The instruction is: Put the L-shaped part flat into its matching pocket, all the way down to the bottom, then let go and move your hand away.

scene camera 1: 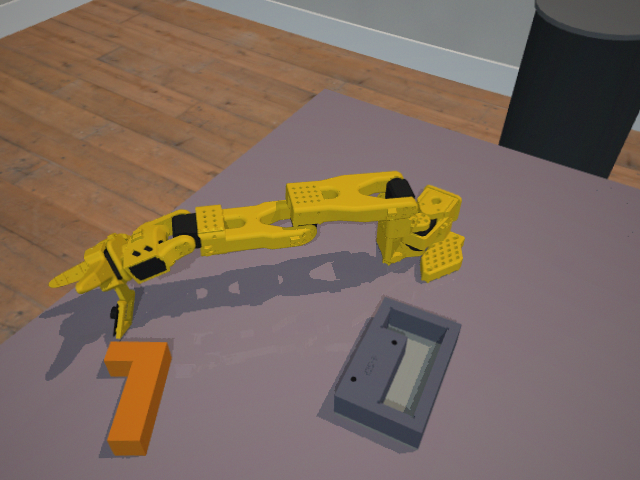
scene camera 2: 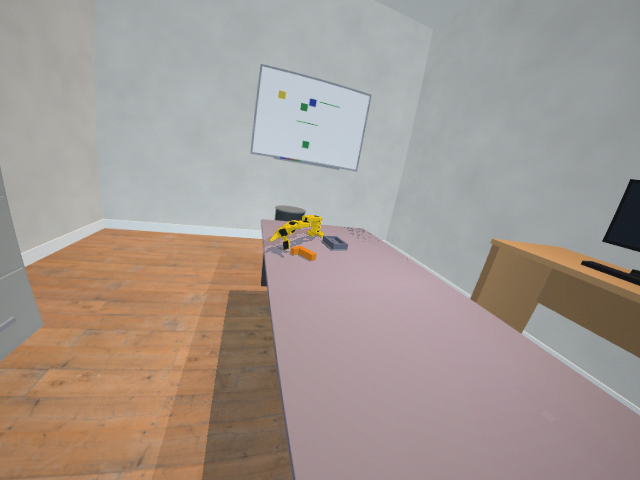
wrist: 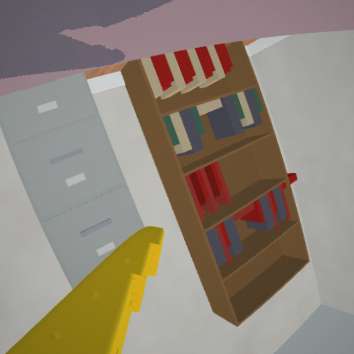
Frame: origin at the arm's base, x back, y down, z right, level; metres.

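Where they show: end effector, tool point: (scene camera 1: 52, 284) (scene camera 2: 271, 240) (wrist: 160, 245); arm's base, origin of the base link: (scene camera 1: 413, 260) (scene camera 2: 316, 235).
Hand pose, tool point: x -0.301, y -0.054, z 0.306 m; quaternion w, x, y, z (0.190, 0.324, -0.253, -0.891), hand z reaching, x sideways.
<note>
Things, the pixels of their top centre, and the offset from my tool point. Level surfaces: height alone.
- orange L-shaped part, middle of its top: (scene camera 1: 124, 387) (scene camera 2: 303, 250) dx -0.043, dy +0.024, dz -0.149 m
- slate-blue block, middle of its top: (scene camera 1: 401, 357) (scene camera 2: 335, 239) dx +0.135, dy +0.017, dz -0.369 m
- mauve table, its level: dy +0.054 m
The orange L-shaped part (scene camera 1: 139, 392) (scene camera 2: 305, 253) lies flat on the table, outside the pocket, at the lower left in scene camera 1. The slate-blue block (scene camera 1: 369, 361) (scene camera 2: 341, 247) with the L-shaped pocket stands to its right. The pocket's pale floor is bare. My gripper (scene camera 1: 64, 287) (scene camera 2: 272, 239) is fully open and empty, raised near the table's left edge, beyond the part's short leg and not touching it. The camera bracket under my wrist hangs close to that short leg. In the wrist view one notched jaw shows; the part and the block do not show there.
The arm's base (scene camera 1: 398, 240) stands on the mauve table (scene camera 1: 516, 248) behind the block. A dark bin (scene camera 1: 568, 93) stands beyond the table's far edge. The wrist view shows a filing cabinet (wrist: 60, 135) and a bookshelf (wrist: 170, 165) in the background.
</note>
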